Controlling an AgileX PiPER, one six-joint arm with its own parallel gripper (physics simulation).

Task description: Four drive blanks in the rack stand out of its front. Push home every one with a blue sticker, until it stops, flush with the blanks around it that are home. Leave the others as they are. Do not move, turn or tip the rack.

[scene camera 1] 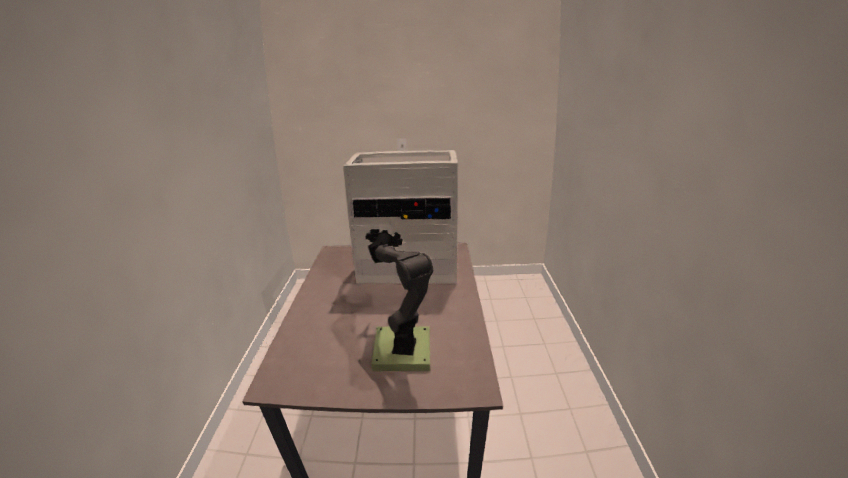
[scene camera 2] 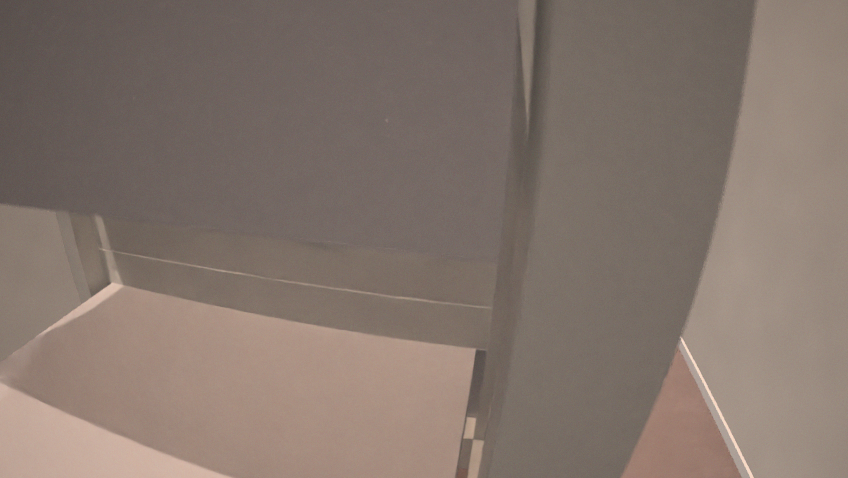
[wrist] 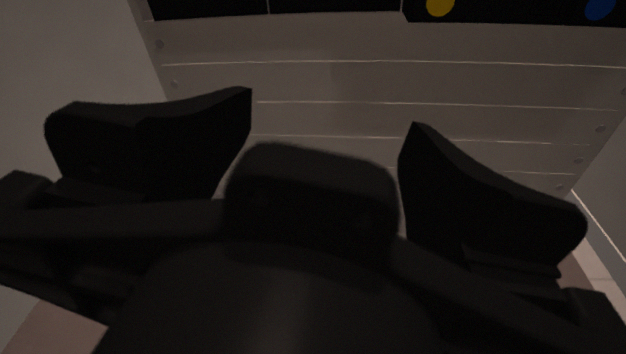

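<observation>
The light grey rack (scene camera 1: 409,181) (wrist: 350,82) stands on the table, with a band of black blanks across its front. In scene camera 1, one blue-stickered blank (scene camera 1: 436,210) is at the right of the band and another blue-stickered blank (scene camera 1: 429,216) (wrist: 599,7) is in the bottom row. A yellow-stickered blank (scene camera 1: 405,216) (wrist: 440,6) is left of it, and a red-stickered blank (scene camera 1: 415,204) is higher up. How far each stands out is hard to tell. My gripper (scene camera 1: 384,236) (wrist: 327,125) is open and empty, in front of the rack's left half, below the band.
The arm's green base plate (scene camera 1: 383,361) is on the brown table (scene camera 1: 296,368), in front of the rack. Walls stand on both sides and behind. Scene camera 2 shows large grey surfaces close up and none of the blanks or the gripper.
</observation>
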